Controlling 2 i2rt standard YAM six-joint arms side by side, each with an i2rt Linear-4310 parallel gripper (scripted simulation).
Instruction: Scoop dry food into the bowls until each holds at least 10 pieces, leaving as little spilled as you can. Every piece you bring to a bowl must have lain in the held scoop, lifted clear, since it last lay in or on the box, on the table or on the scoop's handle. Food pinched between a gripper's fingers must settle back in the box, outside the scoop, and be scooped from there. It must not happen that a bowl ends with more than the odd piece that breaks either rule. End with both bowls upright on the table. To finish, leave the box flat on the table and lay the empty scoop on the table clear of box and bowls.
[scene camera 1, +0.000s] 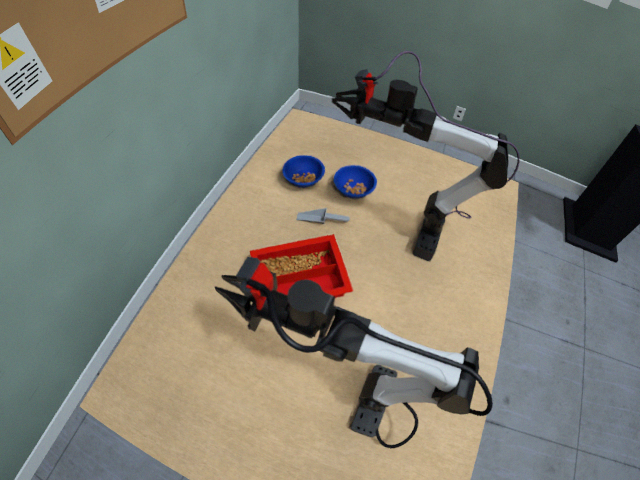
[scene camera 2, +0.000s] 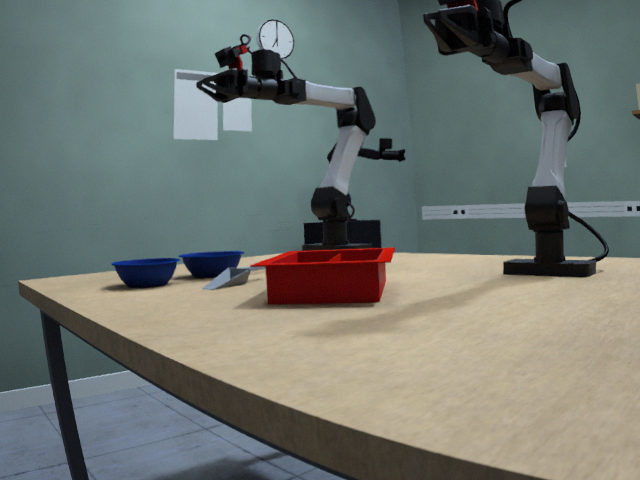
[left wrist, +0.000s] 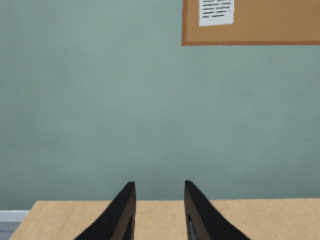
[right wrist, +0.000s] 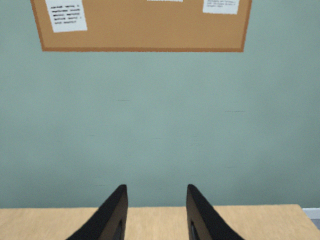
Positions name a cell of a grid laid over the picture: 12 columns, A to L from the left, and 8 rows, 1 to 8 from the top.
Scene:
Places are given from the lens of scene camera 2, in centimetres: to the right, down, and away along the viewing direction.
my left gripper (scene camera 2: I1): 16, -32, 69
my right gripper (scene camera 2: D2): -27, -36, 113
red box (scene camera 2: G5): 1, 6, 82

